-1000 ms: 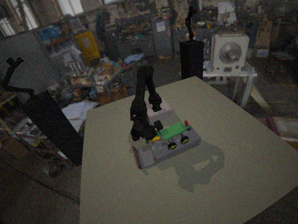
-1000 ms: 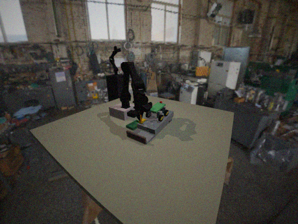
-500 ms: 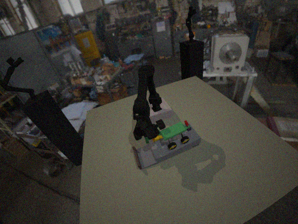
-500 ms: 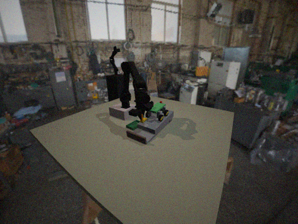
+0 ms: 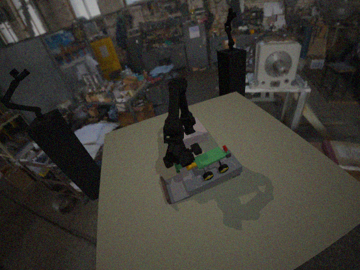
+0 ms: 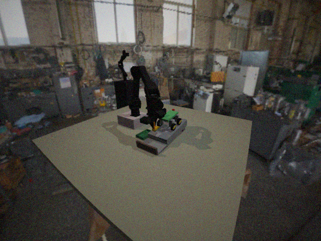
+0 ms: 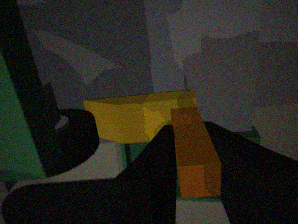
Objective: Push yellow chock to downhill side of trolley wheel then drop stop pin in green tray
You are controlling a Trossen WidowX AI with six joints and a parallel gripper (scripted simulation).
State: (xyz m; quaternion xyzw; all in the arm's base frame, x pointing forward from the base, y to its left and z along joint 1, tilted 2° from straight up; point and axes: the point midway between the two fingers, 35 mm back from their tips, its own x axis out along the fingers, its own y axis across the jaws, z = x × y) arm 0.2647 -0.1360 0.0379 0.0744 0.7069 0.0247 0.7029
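Now: the yellow chock 20 mm to the left of my gripper tip and 10 mm below it. Also, from my gripper tip: grey ramp: 100 mm to the left, 60 mm ahead, 40 mm below; green tray: 100 mm below, 80 mm behind, 10 mm to the left; trolley: 110 mm to the left, 60 mm ahead, 20 mm above.
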